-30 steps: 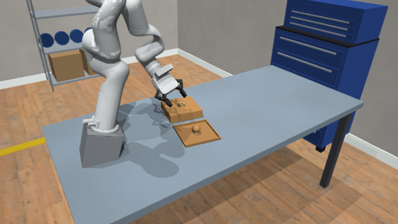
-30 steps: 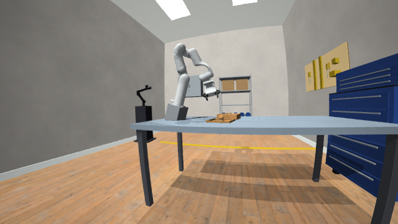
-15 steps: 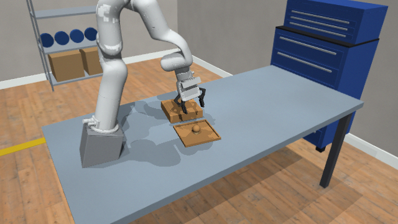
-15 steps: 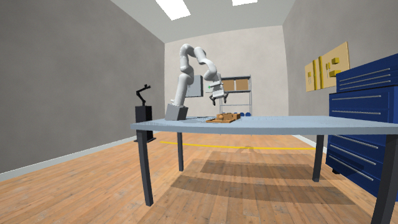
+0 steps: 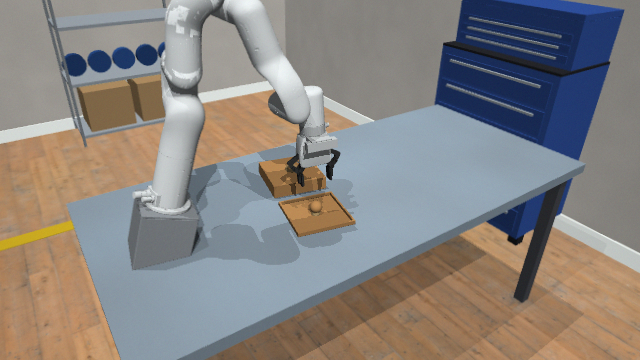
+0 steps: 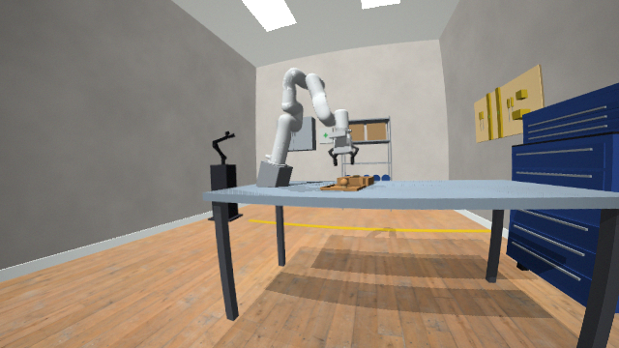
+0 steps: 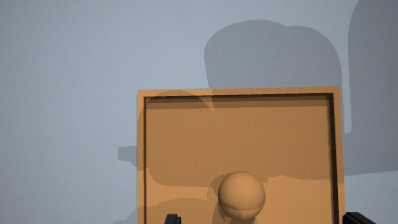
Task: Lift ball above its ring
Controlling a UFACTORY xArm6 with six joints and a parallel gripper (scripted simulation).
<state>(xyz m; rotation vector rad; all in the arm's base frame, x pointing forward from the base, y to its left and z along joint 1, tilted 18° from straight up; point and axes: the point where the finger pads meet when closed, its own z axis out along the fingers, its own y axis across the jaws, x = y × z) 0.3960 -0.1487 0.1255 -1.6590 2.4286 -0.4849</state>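
Right now the wooden ball is 100 mm below my hand. Also, from my hand: thick wooden block 80 mm ahead, 220 mm to the left, 90 mm below; shallow wooden tray 120 mm below.
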